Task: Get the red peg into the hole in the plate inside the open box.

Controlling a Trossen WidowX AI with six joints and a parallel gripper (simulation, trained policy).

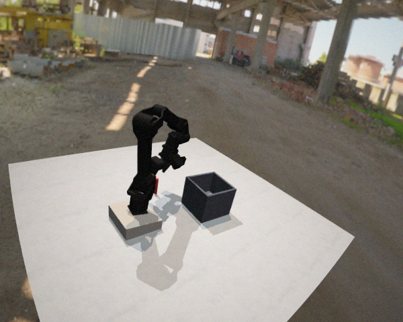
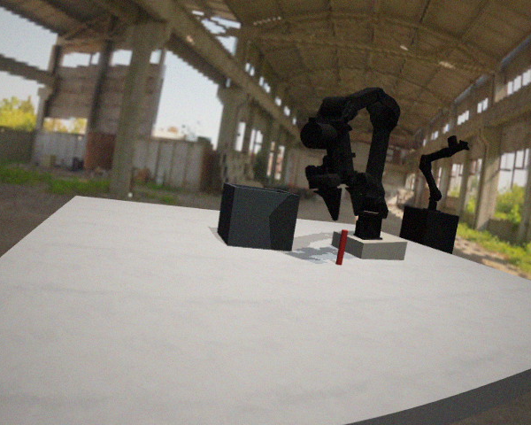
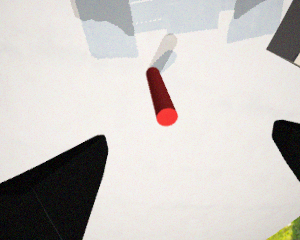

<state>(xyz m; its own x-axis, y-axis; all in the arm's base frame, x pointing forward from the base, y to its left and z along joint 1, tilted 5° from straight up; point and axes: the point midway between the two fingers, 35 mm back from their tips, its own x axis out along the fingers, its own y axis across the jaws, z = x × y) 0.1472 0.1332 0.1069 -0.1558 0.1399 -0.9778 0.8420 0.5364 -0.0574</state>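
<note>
Right now my gripper tip is 70 mm above the red peg and 10 mm to the right of it. Round my gripper tip: light plate: 170 mm to the right, 170 mm ahead, 60 mm below.
</note>
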